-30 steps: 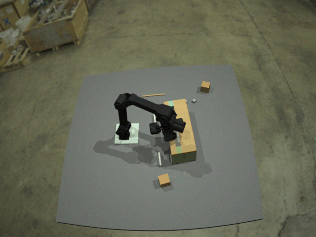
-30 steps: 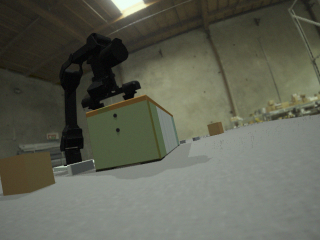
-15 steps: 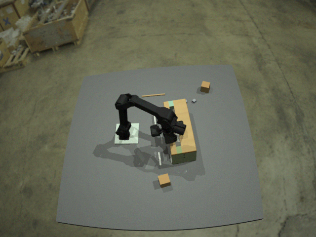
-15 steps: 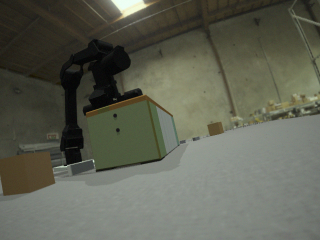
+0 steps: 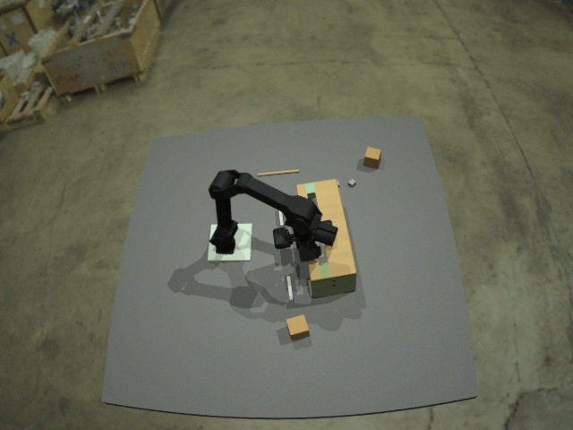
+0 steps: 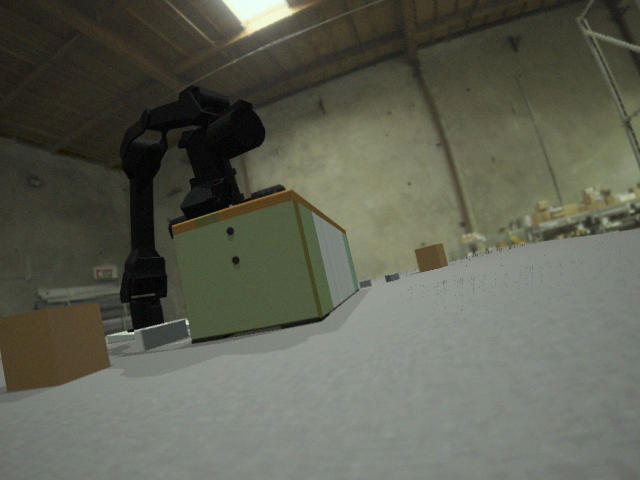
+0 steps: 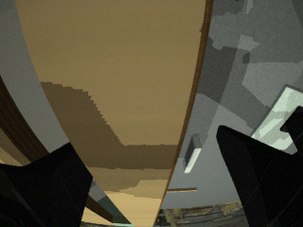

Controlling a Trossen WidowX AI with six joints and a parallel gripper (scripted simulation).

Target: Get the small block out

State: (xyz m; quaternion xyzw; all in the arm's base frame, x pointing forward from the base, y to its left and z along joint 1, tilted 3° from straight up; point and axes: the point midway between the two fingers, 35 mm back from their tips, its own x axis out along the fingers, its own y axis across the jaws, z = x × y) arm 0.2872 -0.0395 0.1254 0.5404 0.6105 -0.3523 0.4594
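Right now the long box is 30 mm below my gripper tip, 30 mm ahead of it and 20 mm to the left of it. Round my gripper tip: thin wooden stick: 370 mm to the left, 130 mm behind, 80 mm below.
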